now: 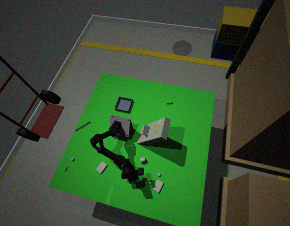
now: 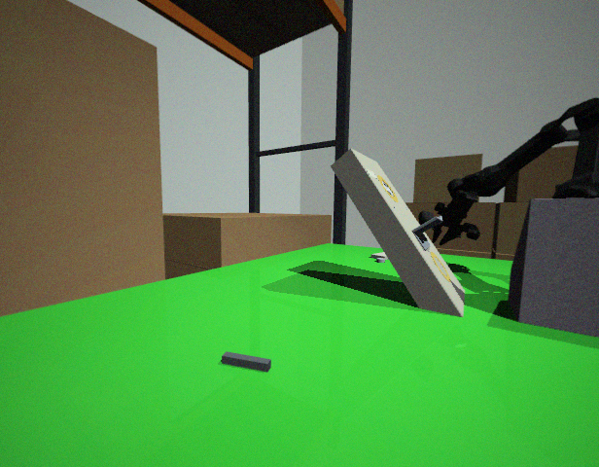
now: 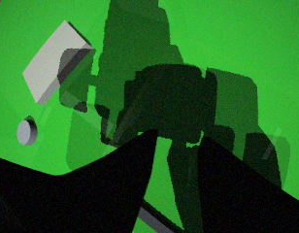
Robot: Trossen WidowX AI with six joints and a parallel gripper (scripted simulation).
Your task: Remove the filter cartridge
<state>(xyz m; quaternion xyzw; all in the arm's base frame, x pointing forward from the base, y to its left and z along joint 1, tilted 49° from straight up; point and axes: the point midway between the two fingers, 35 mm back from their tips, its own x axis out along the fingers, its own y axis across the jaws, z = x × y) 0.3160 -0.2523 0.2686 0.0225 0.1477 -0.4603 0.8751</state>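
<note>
Now: the white round filter cartridge 50 mm ahead of my gripper tip, 410 mm to the left of it and 160 mm above it. Round my gripper tip: square tray: 400 mm behind, 660 mm to the left, 60 mm below; then grey service panel: 410 mm to the left, 80 mm above; then grey ledge: 50 mm behind, 400 mm to the left, 70 mm above.
</note>
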